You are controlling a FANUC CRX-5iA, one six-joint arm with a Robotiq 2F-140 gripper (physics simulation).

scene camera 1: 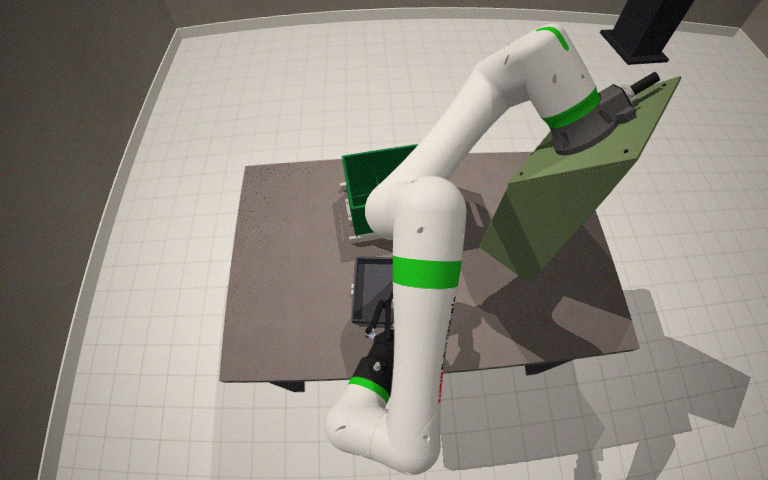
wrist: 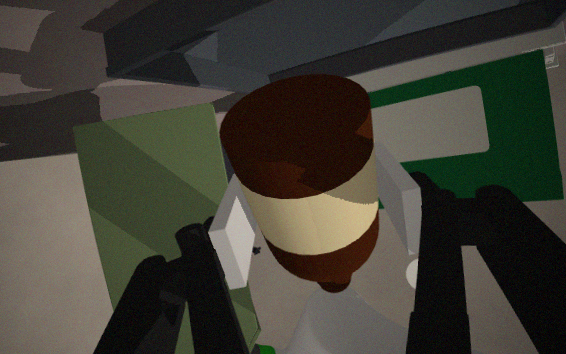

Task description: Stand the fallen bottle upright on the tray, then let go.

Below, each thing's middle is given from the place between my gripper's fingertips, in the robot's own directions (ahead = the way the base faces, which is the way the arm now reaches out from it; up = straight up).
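Labels:
The brown bottle point(wrist: 302, 148) is 1 cm above my hand as I look at it now.

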